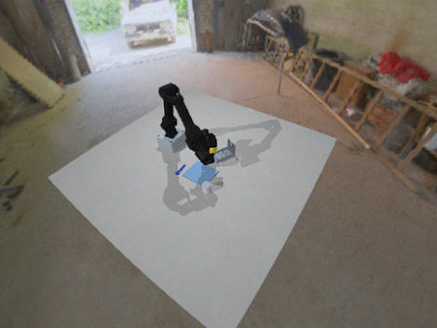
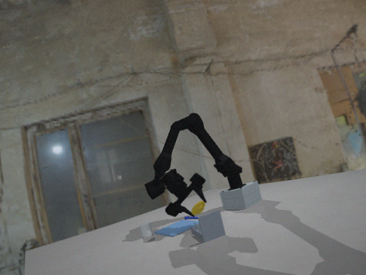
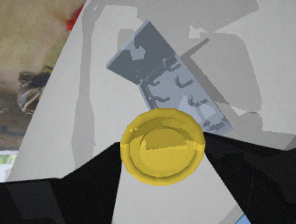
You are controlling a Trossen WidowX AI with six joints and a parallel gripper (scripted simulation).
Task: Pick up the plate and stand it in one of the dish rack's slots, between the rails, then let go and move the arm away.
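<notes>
Right now the grey dish rack is 50 mm below my gripper tip, 40 mm to the left of it and 40 mm ahead of it. Also, from my gripper tip: yellow plate: 10 mm to the right; blue mat: 140 mm to the right, 70 mm below, 10 mm behind; small blue utensil: 170 mm to the right, 130 mm behind, 70 mm below.
</notes>
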